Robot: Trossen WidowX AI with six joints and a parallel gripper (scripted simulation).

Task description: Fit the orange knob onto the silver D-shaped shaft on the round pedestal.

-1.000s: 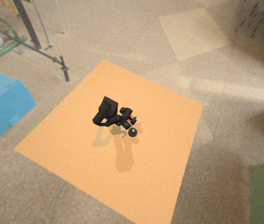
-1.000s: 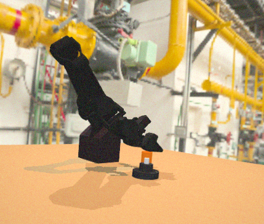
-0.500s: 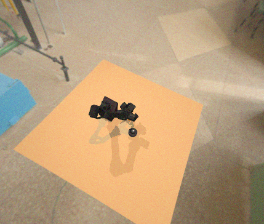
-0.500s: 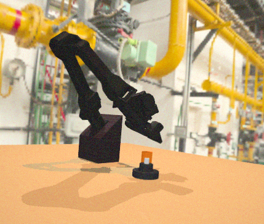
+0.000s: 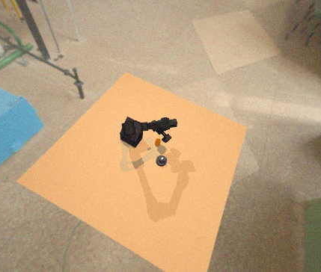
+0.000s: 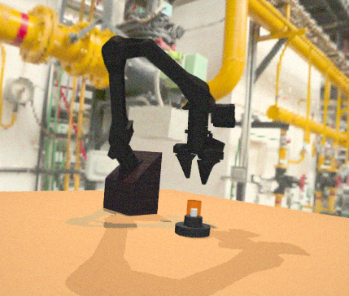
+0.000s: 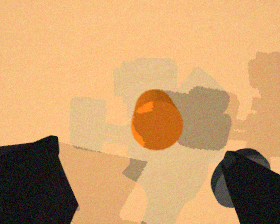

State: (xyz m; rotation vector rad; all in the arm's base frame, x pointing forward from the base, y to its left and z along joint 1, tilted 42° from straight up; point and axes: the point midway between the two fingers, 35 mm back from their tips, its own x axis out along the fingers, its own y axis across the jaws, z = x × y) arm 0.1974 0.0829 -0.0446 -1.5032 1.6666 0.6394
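The orange knob lies 10 mm ahead of my gripper tip, 10 mm to the right of it and 70 mm below it. Also, from my gripper tip: round black pedestal: 120 mm ahead, 110 mm to the right, 80 mm below.
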